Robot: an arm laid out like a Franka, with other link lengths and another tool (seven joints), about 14 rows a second.
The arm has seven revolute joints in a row. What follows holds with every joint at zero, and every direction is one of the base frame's. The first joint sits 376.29 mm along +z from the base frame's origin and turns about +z. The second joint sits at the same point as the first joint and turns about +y. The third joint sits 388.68 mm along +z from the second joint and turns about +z. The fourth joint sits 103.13 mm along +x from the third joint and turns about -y. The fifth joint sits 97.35 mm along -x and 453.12 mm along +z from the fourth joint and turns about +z. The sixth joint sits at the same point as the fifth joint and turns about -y. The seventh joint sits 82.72 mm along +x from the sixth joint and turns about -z. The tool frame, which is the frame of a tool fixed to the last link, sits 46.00 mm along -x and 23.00 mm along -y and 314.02 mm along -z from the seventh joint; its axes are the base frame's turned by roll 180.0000, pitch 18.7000 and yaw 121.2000 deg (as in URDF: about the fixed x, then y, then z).
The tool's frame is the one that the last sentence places.
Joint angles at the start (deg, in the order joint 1, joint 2, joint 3, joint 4, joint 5, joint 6, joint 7):
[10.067 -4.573 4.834 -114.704 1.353 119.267 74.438]
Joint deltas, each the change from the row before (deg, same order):
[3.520 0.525 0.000 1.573 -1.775 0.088 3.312]
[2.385 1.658 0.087 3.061 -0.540 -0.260 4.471]
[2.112 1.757 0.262 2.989 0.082 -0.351 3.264]
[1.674 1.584 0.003 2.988 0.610 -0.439 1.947]
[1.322 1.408 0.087 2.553 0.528 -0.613 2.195]
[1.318 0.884 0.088 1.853 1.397 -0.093 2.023]
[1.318 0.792 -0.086 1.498 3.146 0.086 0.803]
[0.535 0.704 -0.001 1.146 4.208 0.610 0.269]
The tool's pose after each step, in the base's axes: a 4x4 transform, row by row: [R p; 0 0 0 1], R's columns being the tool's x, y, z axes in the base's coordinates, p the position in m. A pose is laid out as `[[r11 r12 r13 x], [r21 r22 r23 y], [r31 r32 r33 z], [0 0 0 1]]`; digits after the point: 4 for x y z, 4 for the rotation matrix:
[[0.4892 0.8720 0.0169 0.5961], [0.8486 -0.4715 -0.2401 0.2389], [-0.2014 0.1318 -0.9706 0.4145], [0 0 0 1]]
[[0.5181 0.8549 0.0266 0.6054], [0.8361 -0.4997 -0.2265 0.2722], [-0.1803 0.1396 -0.9737 0.4260], [0 0 0 1]]
[[0.5320 0.8461 0.0325 0.6111], [0.8319 -0.5150 -0.2068 0.3066], [-0.1582 0.1370 -0.9778 0.4356], [0 0 0 1]]
[[0.5387 0.8416 0.0385 0.6168], [0.8319 -0.5242 -0.1820 0.3350], [-0.1330 0.1301 -0.9825 0.4471], [0 0 0 1]]
[[0.5512 0.8336 0.0356 0.6199], [0.8265 -0.5396 -0.1607 0.3591], [-0.1148 0.1180 -0.9864 0.4558], [0 0 0 1]]
[[0.5637 0.8254 0.0310 0.6188], [0.8215 -0.5563 -0.1247 0.3859], [-0.0857 0.0958 -0.9917 0.4656], [0 0 0 1]]
[[0.5660 0.8243 0.0144 0.6130], [0.8230 -0.5640 -0.0676 0.4161], [-0.0476 0.0501 -0.9976 0.4751], [0 0 0 1]]
[[0.5753 0.8179 -0.0067 0.6104], [0.8179 -0.5753 0.0056 0.4423], [0.0007 -0.0087 -1.0000 0.4855], [0 0 0 1]]

